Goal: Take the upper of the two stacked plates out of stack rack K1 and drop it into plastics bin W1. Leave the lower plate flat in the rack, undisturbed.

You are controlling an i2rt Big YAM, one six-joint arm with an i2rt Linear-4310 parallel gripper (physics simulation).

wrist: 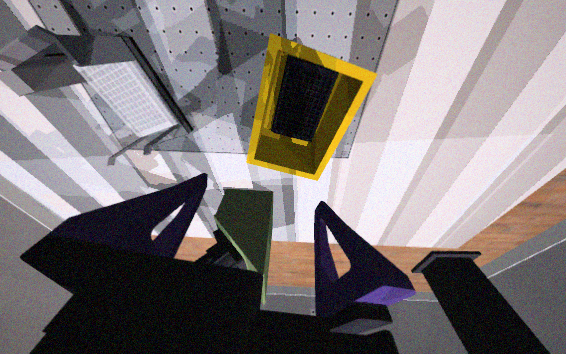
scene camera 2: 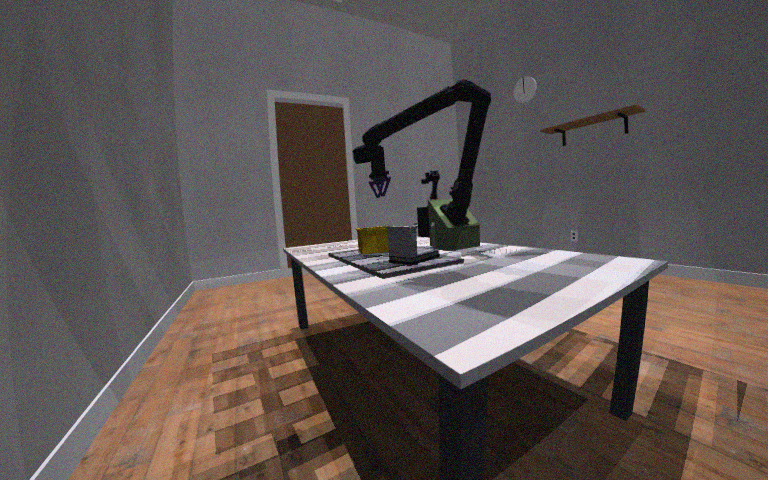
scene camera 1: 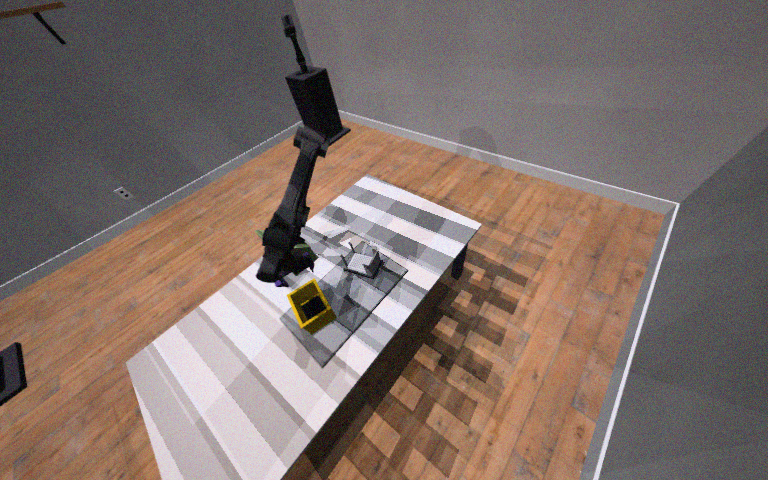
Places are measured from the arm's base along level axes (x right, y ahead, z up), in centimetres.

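Where they show: gripper, fingertip midpoint: (wrist: pixel 265 193) (scene camera 2: pixel 380 197) (scene camera 1: pixel 300 278); arm's base, link origin: (wrist: pixel 233 252) (scene camera 2: pixel 453 215).
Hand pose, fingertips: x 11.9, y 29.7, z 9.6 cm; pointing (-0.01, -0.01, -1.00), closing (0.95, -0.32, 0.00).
Things, the pixels of their top centre, and the offset from my fingertips. Level surfaces: height alone.
- dark mesh plate, top centre: (wrist: pixel 301 105) (scene camera 1: pixel 315 311) dy +1.1, dx +4.1, dz -20.7 cm
- plastics bin W1, top centre: (wrist: pixel 300 126) (scene camera 2: pixel 377 227) (scene camera 1: pixel 308 301) dy +0.6, dx +3.5, dz -12.8 cm
- pale grid plate, top centre: (wrist: pixel 127 98) (scene camera 2: pixel 412 248) (scene camera 1: pixel 362 262) dy +3.5, dx -25.2, dz -18.8 cm
- stack rack K1, top centre: (wrist: pixel 84 119) (scene camera 2: pixel 412 224) (scene camera 1: pixel 357 252) dy +2.9, dx -25.0, dz -10.7 cm
- table top, surface height: dz -24.0 cm
My gripper (scene camera 2: pixel 379 195) (wrist: pixel 265 193) is open and empty. It hangs high above the table, near the yellow bin. A dark mesh plate (scene camera 1: pixel 313 307) (wrist: pixel 305 97) lies inside plastics bin W1 (scene camera 2: pixel 372 240) (wrist: pixel 264 100), toward one side of its floor. A pale grid plate (scene camera 1: pixel 357 263) (wrist: pixel 127 97) lies in stack rack K1 (scene camera 2: pixel 402 243) (wrist: pixel 107 50), which stands apart from the bin. One plate shows in the rack in the wrist view. The rack's side hides its inside in scene camera 2.
The bin and rack stand on a perforated grey board (scene camera 1: pixel 323 353) (wrist: pixel 230 137). The green arm base (scene camera 2: pixel 455 234) (wrist: pixel 245 215) stands at the table's rear edge. Another dark arm on a black pedestal (scene camera 1: pixel 314 101) stands beyond the table. Striped light and shadow cross the table top (scene camera 2: pixel 487 328).
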